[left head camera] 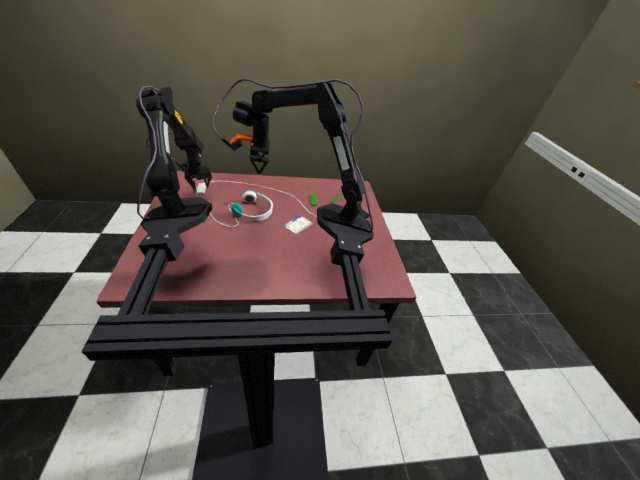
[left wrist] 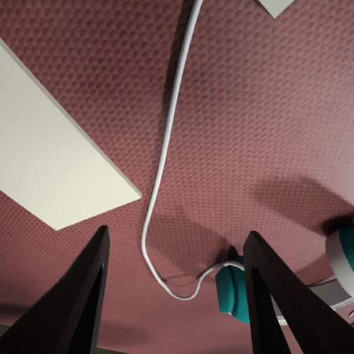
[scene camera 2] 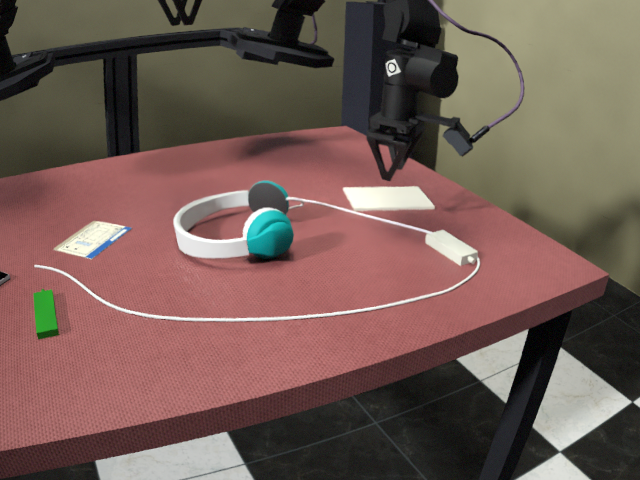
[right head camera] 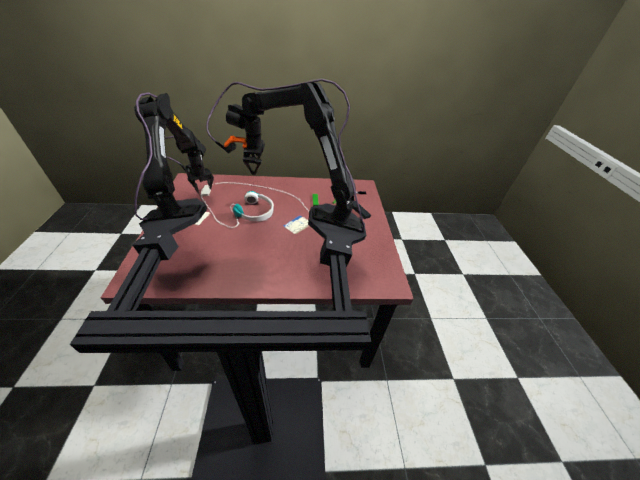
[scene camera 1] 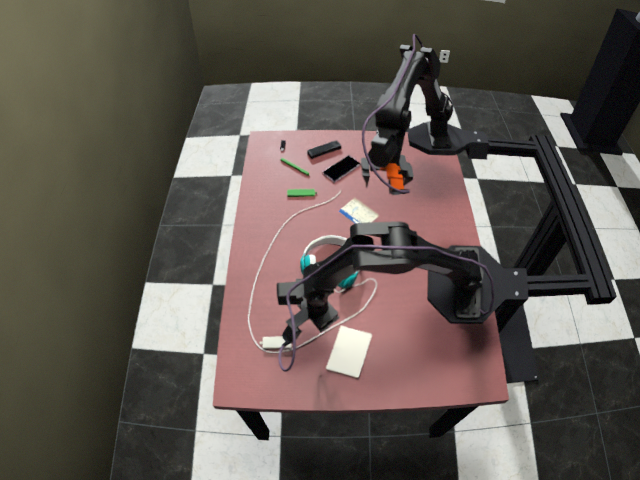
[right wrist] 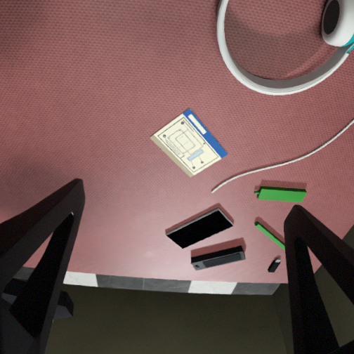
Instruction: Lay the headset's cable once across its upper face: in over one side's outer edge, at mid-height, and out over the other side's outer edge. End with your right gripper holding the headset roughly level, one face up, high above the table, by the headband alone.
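Frame: origin at the left arm's base, x left, y ahead, z down, level; metres.
Seen in the pictures: left gripper, fingertip midpoint: (left head camera: 201, 189) (scene camera 2: 392, 174) (right head camera: 204, 191) (scene camera 1: 318, 321); right gripper, fingertip midpoint: (left head camera: 259, 166) (scene camera 2: 181, 25) (right head camera: 255, 168) (scene camera 1: 383, 187); left arm's base at its link origin: (left head camera: 176, 212) (scene camera 2: 281, 44) (right head camera: 172, 213) (scene camera 1: 467, 282); right arm's base at its link origin: (left head camera: 346, 221) (scene camera 2: 3, 77) (right head camera: 338, 221) (scene camera 1: 438, 135).
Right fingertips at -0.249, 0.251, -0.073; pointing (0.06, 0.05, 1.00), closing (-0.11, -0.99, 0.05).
Pixels of each thing's top centre, then the offset from my right fingertips to it, as dx, dy, dz. "pt": a spot on its surface instead.
- headset's white headband at a spot on its surface: (scene camera 2: 211, 248) pt +0.009, +0.214, +0.302
- white box at its top centre: (scene camera 2: 454, 244) (scene camera 1: 275, 342) (left head camera: 201, 187) +0.368, +0.276, +0.318
- white pad at its top centre: (scene camera 2: 388, 196) (scene camera 1: 349, 351) +0.367, +0.050, +0.329
- printed card at its top centre: (scene camera 2: 92, 238) (scene camera 1: 358, 213) (left head camera: 298, 224) (right head camera: 298, 224) -0.173, +0.061, +0.332
- green block at its top centre: (scene camera 2: 44, 308) (scene camera 1: 302, 192) -0.245, +0.279, +0.324
- green stick at its top centre: (scene camera 1: 294, 165) -0.383, +0.330, +0.324
- black phone at its top centre: (scene camera 1: 341, 167) -0.395, +0.142, +0.325
- black bar at its top centre: (scene camera 1: 324, 147) (right head camera: 360, 208) -0.493, +0.223, +0.313
- small black stick at its top centre: (scene camera 1: 282, 144) -0.504, +0.399, +0.325
The headset's white headband (left head camera: 271, 206) (scene camera 1: 330, 239) (scene camera 2: 211, 248) (right wrist: 275, 87) lies on the table, with teal-and-white ear cups standing on edge. Its white cable (scene camera 1: 263, 258) (scene camera 2: 289, 319) (left wrist: 170, 120) (right wrist: 300, 158) loops from one cup past the white box and round to a loose end near the card; none crosses the headset. My left gripper (scene camera 2: 390, 175) (left wrist: 178, 236) is partly open and empty, pointing down above the table by the white pad; in the left wrist view the cable shows below its fingers. My right gripper (left head camera: 259, 170) (right wrist: 188, 201) is wide open, empty, high above the table.
A white box (scene camera 1: 272, 342) (scene camera 2: 451, 246) and a white pad (scene camera 1: 349, 351) (scene camera 2: 388, 198) lie near the left gripper. A printed card (scene camera 1: 359, 211) (right wrist: 190, 142), green block (scene camera 1: 301, 193), green stick (scene camera 1: 295, 166), black phone (scene camera 1: 341, 168), black bar (scene camera 1: 324, 149) and small black stick (scene camera 1: 282, 145) lie beyond the headband.
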